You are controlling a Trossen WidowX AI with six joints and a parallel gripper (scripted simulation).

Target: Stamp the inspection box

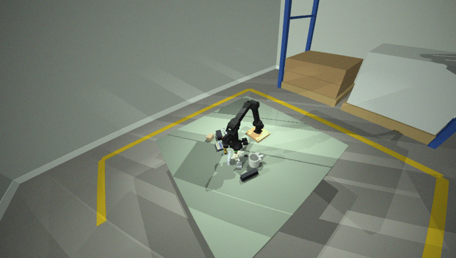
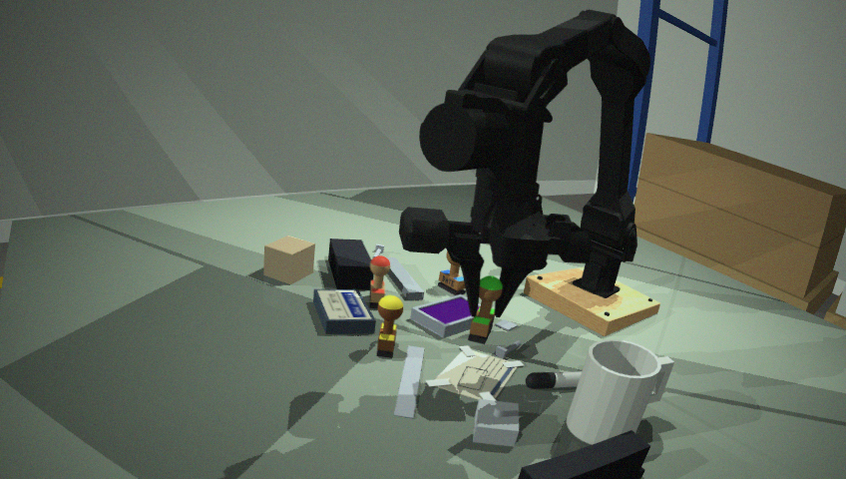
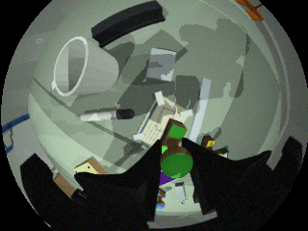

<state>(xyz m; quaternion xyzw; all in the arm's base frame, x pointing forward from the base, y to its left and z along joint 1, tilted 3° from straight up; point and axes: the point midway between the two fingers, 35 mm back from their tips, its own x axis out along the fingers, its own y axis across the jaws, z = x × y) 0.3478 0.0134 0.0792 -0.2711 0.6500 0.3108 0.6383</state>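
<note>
My gripper tip is now 80 mm above the card and 10 mm past it. Also, from my gripper tip: pass stamp (right at my gripper tip); yellow-knobbed stamp (110 mm to the right, 60 mm below, 30 mm ahead); ruler (80 mm below, 50 mm ahead, 40 mm to the right).
</note>
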